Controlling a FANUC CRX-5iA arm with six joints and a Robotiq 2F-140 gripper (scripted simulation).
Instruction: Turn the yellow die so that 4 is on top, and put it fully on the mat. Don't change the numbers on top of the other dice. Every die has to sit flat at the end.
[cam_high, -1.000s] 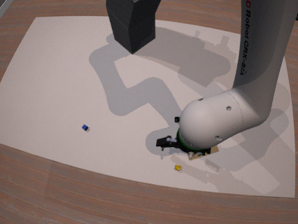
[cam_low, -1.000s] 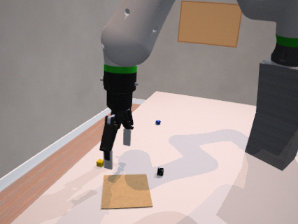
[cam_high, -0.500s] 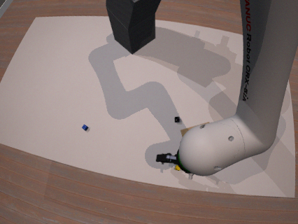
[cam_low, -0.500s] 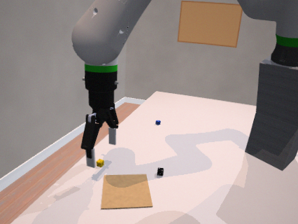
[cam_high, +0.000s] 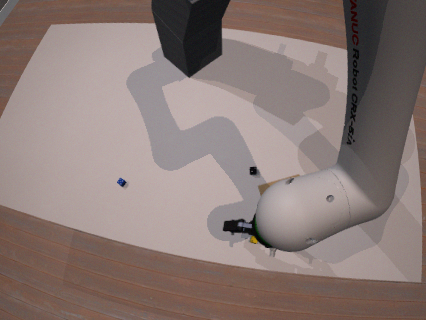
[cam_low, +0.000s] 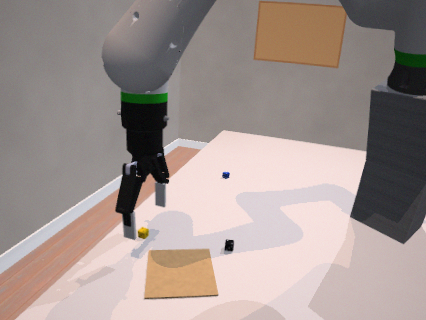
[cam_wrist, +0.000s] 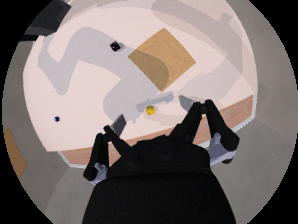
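The yellow die lies 5 cm below my hand, 2 cm ahead of it and 1 cm to the right of it. The rest, counted from my hand: black die 19 cm behind, 5 cm to the right, 5 cm below; blue die 45 cm to the right, 5 cm below, 5 cm behind; brown mat 12 cm behind, 7 cm to the left, 6 cm below.
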